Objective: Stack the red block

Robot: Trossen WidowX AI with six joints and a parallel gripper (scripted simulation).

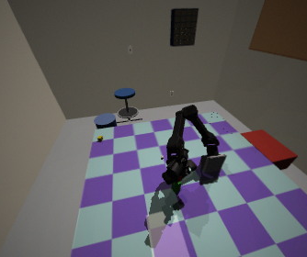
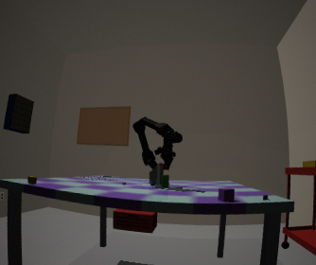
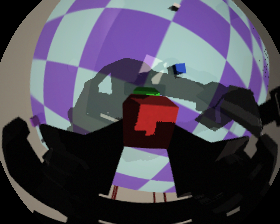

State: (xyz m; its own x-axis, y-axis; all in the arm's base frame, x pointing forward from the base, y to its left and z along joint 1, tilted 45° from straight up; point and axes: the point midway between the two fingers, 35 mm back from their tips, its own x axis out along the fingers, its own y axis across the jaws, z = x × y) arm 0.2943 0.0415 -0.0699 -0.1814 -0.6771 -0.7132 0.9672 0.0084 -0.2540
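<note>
My gripper tip is 50 mm past the blue block, 90 mm to the left of it and 100 mm above it. The rest, counted from my gripper tip: yellow block (420 mm ahead, 650 mm to the right, 100 mm below); then red block (10 mm to the right, 10 mm above); then purple block (530 mm ahead, 220 mm to the left, 90 mm below).
</note>
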